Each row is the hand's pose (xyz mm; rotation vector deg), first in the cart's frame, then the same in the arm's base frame.
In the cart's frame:
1: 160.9 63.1 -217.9 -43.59 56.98 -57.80
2: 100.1 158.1 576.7 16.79 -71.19 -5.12
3: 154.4 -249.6 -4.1 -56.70 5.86 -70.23
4: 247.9 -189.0 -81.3 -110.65 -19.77 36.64
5: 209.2 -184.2 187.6 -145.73 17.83 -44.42
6: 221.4 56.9 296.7 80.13 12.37 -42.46
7: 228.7 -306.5 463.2 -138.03 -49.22 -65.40
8: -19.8 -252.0 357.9 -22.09 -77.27 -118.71
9: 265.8 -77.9 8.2 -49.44 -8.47 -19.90
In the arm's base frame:
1: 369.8 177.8 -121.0 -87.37 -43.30 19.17
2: -213.0 106.7 426.2 40.49 -45.14 124.58
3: 425.0 341.9 215.9 -50.32 -83.36 29.35
4: 406.0 387.6 89.8 72.63 110.11 -69.84
5: 232.7 362.2 297.4 -95.78 -143.94 -23.64
6: 0.1 252.2 234.4 4.59 39.80 58.77
7: 115.1 452.5 560.7 -23.74 -169.27 -15.50
8: 240.6 207.8 546.7 48.42 -86.78 4.42
9: 267.7 348.9 84.6 -58.13 -82.78 86.38

